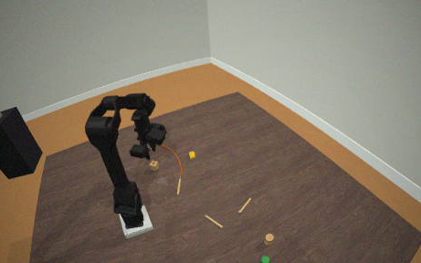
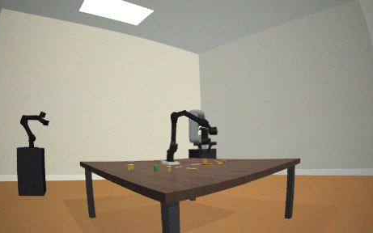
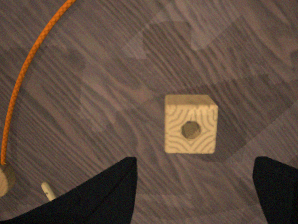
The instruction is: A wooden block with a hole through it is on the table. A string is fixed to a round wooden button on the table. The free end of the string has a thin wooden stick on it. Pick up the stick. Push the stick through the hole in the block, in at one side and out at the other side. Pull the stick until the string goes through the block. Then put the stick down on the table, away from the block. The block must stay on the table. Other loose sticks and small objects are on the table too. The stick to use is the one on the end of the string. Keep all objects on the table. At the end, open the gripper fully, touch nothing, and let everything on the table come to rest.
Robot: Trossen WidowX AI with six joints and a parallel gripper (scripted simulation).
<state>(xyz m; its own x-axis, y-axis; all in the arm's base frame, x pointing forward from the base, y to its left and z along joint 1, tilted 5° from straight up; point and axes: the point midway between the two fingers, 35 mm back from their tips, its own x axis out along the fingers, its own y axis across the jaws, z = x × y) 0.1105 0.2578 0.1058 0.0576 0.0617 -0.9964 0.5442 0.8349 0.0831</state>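
My gripper tip is 60 mm above the wooden block. The rest, counted from my gripper tip: wooden cylinder (290 mm ahead, 480 mm to the right, 60 mm below); then yellow block (170 mm ahead, 10 mm to the left, 70 mm below); then round wooden button (40 mm ahead, 170 mm to the left, 70 mm below).
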